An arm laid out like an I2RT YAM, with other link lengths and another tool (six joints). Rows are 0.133 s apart.
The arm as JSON. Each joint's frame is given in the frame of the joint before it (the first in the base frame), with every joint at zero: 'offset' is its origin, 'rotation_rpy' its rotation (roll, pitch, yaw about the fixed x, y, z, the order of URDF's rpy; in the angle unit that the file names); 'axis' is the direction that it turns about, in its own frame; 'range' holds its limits. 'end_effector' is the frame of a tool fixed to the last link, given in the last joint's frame.
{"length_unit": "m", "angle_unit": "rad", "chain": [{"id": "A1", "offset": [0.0, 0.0, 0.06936], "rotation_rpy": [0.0, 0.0, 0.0], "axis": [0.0, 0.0, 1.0], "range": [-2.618, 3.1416]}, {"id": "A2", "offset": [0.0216, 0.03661, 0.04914], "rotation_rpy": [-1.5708, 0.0, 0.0], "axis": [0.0, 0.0, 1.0], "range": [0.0, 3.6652]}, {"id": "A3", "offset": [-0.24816, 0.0, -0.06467], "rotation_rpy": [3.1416, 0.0, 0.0], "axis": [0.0, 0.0, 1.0], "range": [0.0, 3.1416]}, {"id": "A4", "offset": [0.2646, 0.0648, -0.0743], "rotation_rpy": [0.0, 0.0, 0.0], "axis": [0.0, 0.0, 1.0], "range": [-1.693, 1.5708]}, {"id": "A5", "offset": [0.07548, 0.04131, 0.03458], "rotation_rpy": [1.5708, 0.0, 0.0], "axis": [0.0, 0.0, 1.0], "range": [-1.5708, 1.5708]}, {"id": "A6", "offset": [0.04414, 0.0, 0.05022], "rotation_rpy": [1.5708, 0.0, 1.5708], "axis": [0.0, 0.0, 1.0], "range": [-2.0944, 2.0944]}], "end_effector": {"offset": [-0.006, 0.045, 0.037], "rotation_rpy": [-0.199, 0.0, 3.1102]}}
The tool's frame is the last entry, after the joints.
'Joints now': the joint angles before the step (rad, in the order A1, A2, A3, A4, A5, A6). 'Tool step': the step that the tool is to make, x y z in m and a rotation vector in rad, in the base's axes. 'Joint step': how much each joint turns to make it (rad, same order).
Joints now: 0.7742, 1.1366, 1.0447, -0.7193, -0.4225, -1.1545
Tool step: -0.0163, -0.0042, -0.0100, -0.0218, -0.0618, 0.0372
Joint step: 0.0530, -0.0793, -0.0913, 0.0269, 0.0538, -0.0324
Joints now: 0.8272, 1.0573, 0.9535, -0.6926, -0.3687, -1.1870
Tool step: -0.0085, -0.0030, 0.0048, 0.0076, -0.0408, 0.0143
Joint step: 0.0268, -0.0509, -0.0209, -0.0005, 0.0267, -0.0098
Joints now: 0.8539, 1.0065, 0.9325, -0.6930, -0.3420, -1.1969
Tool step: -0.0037, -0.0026, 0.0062, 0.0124, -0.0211, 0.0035
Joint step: 0.0076, -0.0289, 0.0002, -0.0069, 0.0083, -0.0031
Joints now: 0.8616, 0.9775, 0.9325, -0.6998, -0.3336, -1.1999
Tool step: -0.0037, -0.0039, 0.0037, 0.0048, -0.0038, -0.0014
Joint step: 0.0017, -0.0238, 0.0002, -0.0171, 0.0021, 0.0024
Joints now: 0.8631, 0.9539, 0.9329, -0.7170, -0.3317, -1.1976
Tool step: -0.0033, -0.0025, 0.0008, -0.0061, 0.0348, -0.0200
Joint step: 0.0008, 0.0000, 0.0122, -0.0289, 0.0000, 0.0324
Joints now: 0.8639, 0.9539, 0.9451, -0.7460, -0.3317, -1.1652
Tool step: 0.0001, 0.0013, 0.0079, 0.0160, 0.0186, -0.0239
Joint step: 0.0001, 0.0104, 0.0334, -0.0111, 0.0009, 0.0363
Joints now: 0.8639, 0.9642, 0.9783, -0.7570, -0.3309, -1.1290
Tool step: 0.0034, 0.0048, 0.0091, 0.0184, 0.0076, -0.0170
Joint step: -0.0001, 0.0265, 0.0427, 0.0012, 0.0007, 0.0259
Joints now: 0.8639, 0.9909, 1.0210, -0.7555, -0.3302, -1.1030
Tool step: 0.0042, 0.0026, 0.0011, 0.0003, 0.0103, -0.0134
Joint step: -0.0072, 0.0239, 0.0180, 0.0029, -0.0007, 0.0107
